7 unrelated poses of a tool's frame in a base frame.
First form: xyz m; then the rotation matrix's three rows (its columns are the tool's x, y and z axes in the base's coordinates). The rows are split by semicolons.
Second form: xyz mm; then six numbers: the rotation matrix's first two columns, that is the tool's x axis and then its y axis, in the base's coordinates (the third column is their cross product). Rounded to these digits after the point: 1 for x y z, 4 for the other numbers.
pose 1, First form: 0.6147 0.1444 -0.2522; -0.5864 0.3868 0.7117; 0.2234 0.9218 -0.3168; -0.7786 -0.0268 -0.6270
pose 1, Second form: 614.7 144.4 -252.2 -0.5864 0.2234 -0.7786 0.3868 0.9218 -0.0268
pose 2, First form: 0.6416 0.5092 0.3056; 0.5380 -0.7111 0.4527; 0.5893 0.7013 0.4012; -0.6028 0.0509 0.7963
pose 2, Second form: 641.6 509.2 305.6 0.5380 0.5893 -0.6028 -0.7111 0.7013 0.0509
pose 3, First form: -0.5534 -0.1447 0.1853; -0.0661 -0.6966 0.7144; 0.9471 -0.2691 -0.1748; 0.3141 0.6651 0.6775
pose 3, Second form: -553.4 -144.7 185.3 -0.0661 0.9471 0.3141 -0.6966 -0.2691 0.6651
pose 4, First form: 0.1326 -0.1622 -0.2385; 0.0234 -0.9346 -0.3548; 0.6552 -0.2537 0.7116; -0.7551 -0.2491 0.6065
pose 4, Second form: 132.6 -162.2 -238.5 0.0234 0.6552 -0.7551 -0.9346 -0.2537 -0.2491
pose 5, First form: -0.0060 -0.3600 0.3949; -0.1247 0.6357 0.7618; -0.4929 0.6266 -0.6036; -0.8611 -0.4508 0.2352
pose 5, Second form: -6.0 -360.0 394.9 -0.1247 -0.4929 -0.8611 0.6357 0.6266 -0.4508
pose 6, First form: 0.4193 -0.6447 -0.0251; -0.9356 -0.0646 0.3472; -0.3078 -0.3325 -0.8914; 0.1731 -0.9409 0.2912
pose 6, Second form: 419.3 -644.7 -25.1 -0.9356 -0.3078 0.1731 -0.0646 -0.3325 -0.9409
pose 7, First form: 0.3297 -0.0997 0.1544; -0.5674 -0.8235 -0.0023; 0.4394 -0.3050 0.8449; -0.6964 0.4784 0.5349
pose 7, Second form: 329.7 -99.7 154.4 -0.5674 0.4394 -0.6964 -0.8235 -0.3050 0.4784
